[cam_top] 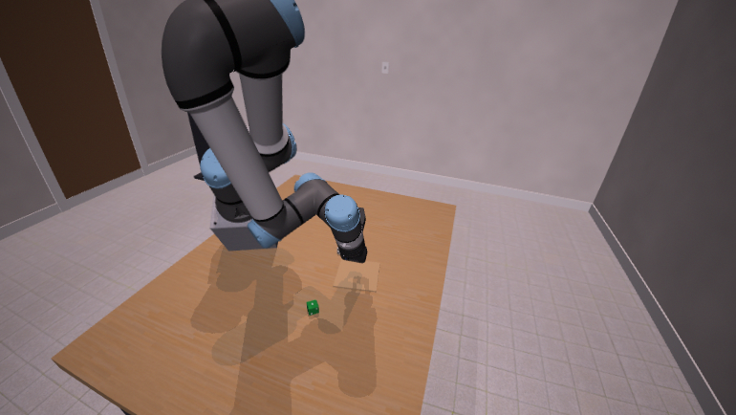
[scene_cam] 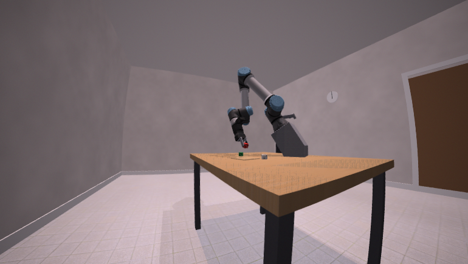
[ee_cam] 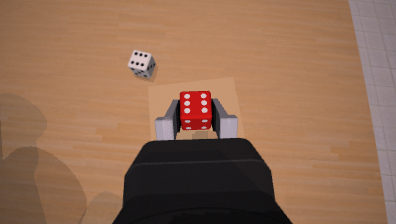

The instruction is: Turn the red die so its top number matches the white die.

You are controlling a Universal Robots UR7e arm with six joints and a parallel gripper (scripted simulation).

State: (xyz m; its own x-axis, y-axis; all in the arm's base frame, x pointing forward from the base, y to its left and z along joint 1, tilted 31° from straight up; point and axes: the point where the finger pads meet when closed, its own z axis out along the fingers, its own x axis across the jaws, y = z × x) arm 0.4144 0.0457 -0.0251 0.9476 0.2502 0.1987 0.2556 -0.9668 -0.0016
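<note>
My gripper is now 10 mm to the right of the red die and 10 mm above it. Also, from my hand: white die 100 mm behind, 90 mm to the left, 80 mm below; green die 190 mm to the right, 80 mm below, 60 mm behind; tan mat 100 mm below, 10 mm to the left.
</note>
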